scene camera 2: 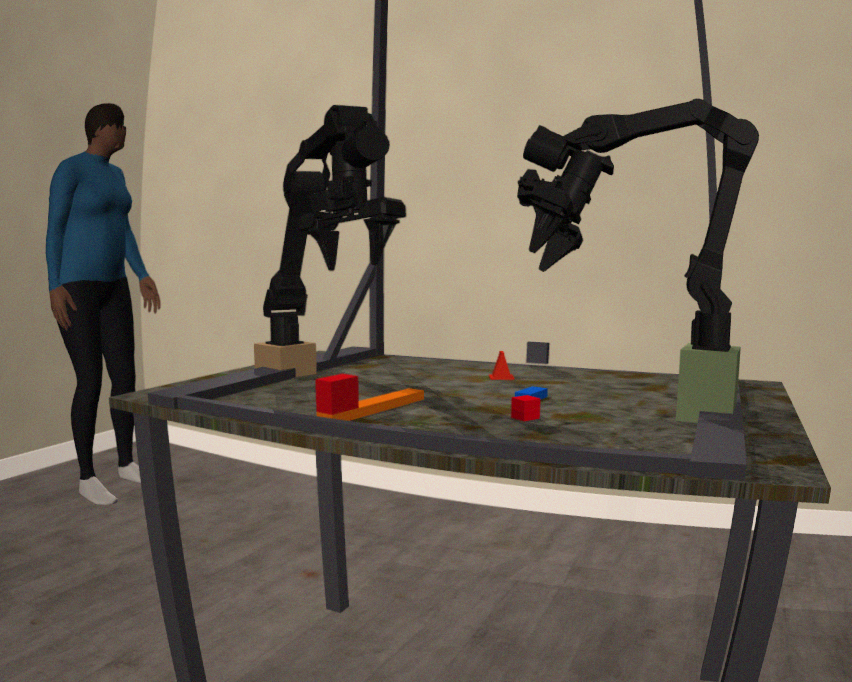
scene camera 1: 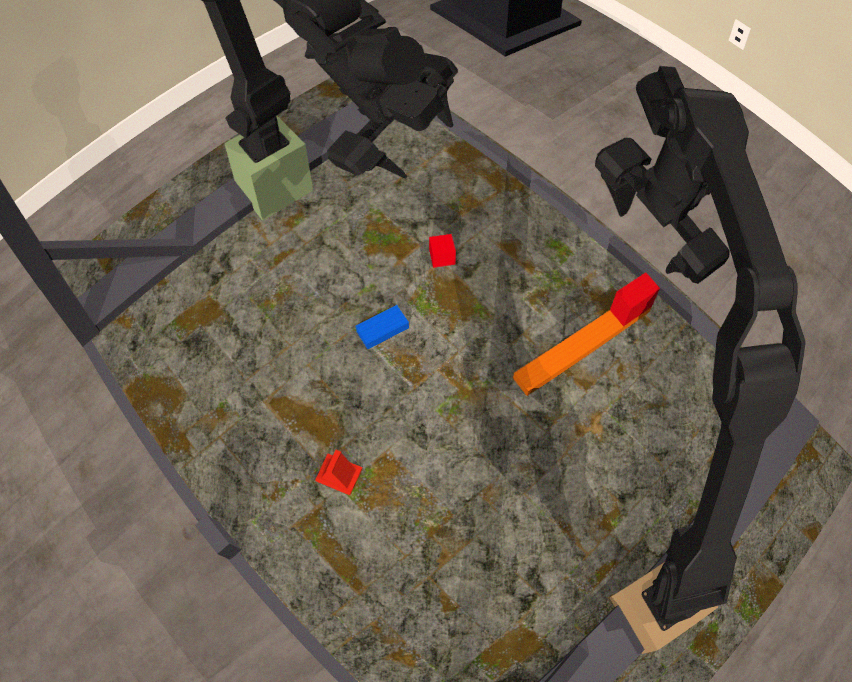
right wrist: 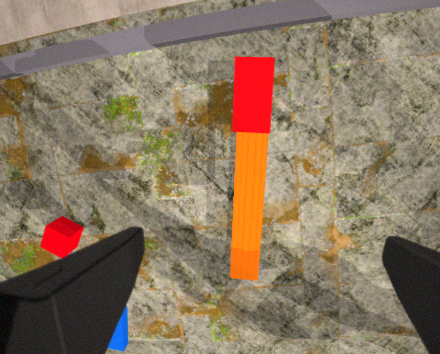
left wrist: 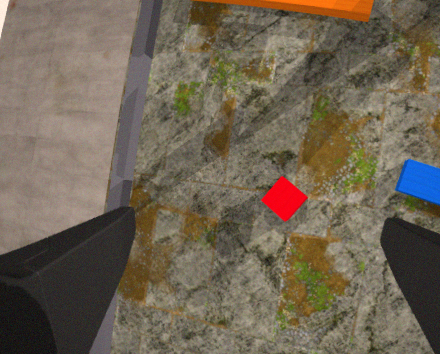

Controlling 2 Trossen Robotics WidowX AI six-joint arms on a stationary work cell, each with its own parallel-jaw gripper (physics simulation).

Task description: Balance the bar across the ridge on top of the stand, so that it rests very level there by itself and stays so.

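Pixels of known places: left gripper, fingertip midpoint: (scene camera 2: 536, 261) (scene camera 1: 427, 150) (left wrist: 261, 225); right gripper, fingertip midpoint: (scene camera 2: 352, 267) (scene camera 1: 645, 242) (right wrist: 264, 244); left arm's base at its link origin: (scene camera 2: 711, 348) (scene camera 1: 263, 143); right arm's base at its link origin: (scene camera 2: 284, 343) (scene camera 1: 671, 599).
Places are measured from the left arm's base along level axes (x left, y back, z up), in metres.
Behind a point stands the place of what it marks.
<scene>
The orange bar (scene camera 1: 575, 352) {x 0.171, y -0.538, z -0.101 m} (scene camera 2: 387, 403) {x 0.188, y -0.515, z -0.107 m} (left wrist: 320, 7) {x 0.136, y -0.511, z -0.102 m} (right wrist: 249, 190) {x 0.192, y -0.532, z -0.101 m} lies flat on the table, with a taller red block (scene camera 1: 634, 298) {x 0.276, y -0.545, z -0.050 m} (scene camera 2: 336, 394) {x 0.314, y -0.524, z -0.071 m} (right wrist: 253, 95) {x 0.293, y -0.540, z -0.049 m} at one end. The small red stand (scene camera 1: 338, 472) {x -0.191, y -0.487, z -0.079 m} (scene camera 2: 501, 366) {x -0.174, y -0.471, z -0.090 m} tapers to a ridge; the bar is well apart from it. My left gripper (scene camera 1: 424, 146) {x 0.108, y -0.285, z 0.131 m} (scene camera 2: 538, 260) {x 0.108, y -0.285, z 0.131 m} (left wrist: 261, 225) {x 0.108, y -0.285, z 0.131 m} is open and empty, high above the table near a loose red cube (scene camera 1: 441, 250) {x 0.122, y -0.299, z -0.084 m} (scene camera 2: 525, 408) {x 0.150, y -0.283, z -0.097 m} (left wrist: 284, 199) {x 0.128, y -0.290, z -0.084 m} (right wrist: 61, 237) {x 0.137, y -0.302, z -0.084 m}. My right gripper (scene camera 1: 648, 241) {x 0.239, y -0.548, z 0.119 m} (scene camera 2: 353, 265) {x 0.239, y -0.548, z 0.119 m} (right wrist: 264, 244) {x 0.239, y -0.548, z 0.119 m} is open and empty, high above the bar's area.
A blue brick (scene camera 1: 382, 327) {x -0.016, y -0.343, z -0.101 m} (scene camera 2: 531, 393) {x 0.015, y -0.327, z -0.101 m} (left wrist: 422, 182) {x 0.000, y -0.337, z -0.101 m} (right wrist: 120, 332) {x -0.015, y -0.350, z -0.101 m} lies between the loose cube and the stand in scene camera 1. Dark frame rails (scene camera 1: 163, 266) {x -0.234, y -0.029, z -0.097 m} (scene camera 2: 454, 442) run along the table edges. A person (scene camera 2: 92, 213) stands beyond the table.
</scene>
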